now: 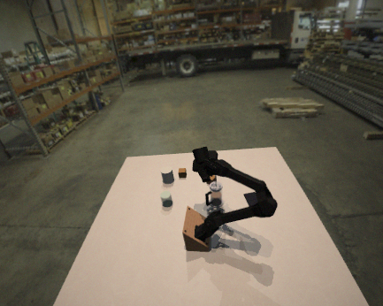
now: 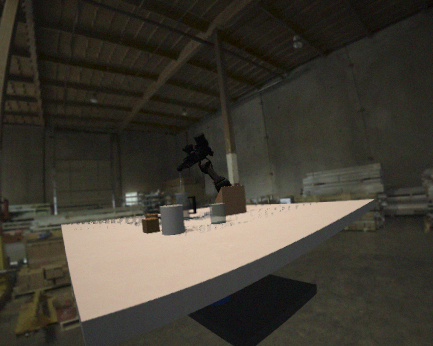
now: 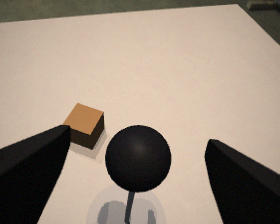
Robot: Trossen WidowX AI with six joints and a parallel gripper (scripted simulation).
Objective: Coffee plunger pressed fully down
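Right now the glass coffee press is 140 mm below my gripper tip, 20 mm behind it and 10 mm to the left of it.
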